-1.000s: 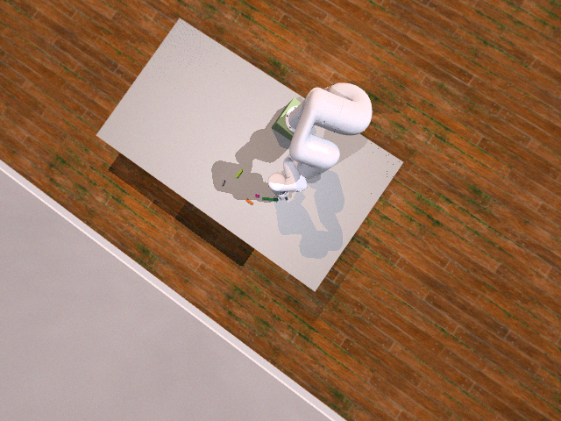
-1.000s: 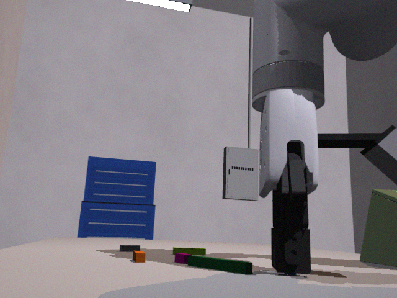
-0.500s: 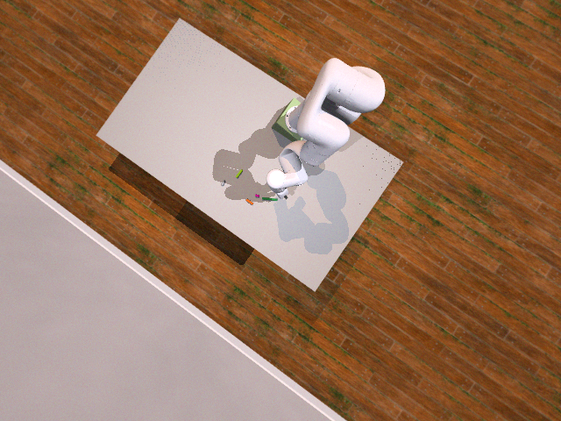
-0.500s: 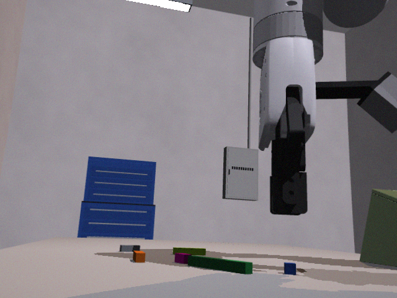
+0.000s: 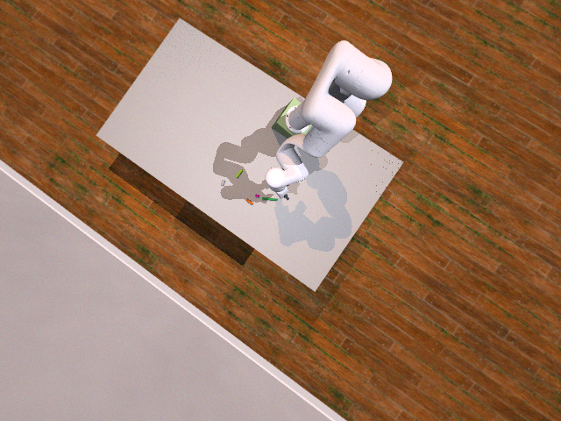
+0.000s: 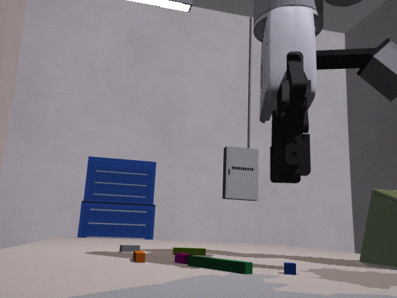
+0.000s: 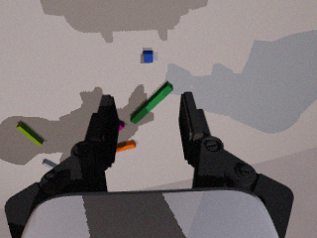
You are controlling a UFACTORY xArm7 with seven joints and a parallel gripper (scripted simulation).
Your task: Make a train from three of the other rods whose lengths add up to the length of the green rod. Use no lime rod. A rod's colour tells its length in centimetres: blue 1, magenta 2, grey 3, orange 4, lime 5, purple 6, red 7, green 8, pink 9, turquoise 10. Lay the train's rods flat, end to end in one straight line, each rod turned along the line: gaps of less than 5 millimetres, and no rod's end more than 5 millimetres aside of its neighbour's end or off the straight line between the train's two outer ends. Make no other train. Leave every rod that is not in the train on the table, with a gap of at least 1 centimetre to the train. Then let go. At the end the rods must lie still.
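Now: hand 25 cm to the left of the grey rod, 17 cm short of it and 11 cm above it. Also, from my hand: magenta rod: 11 cm below, 10 cm ahead, 7 cm to the right; then blue rod: 11 cm below; then green rod: 11 cm below, 7 cm ahead, 2 cm to the right.
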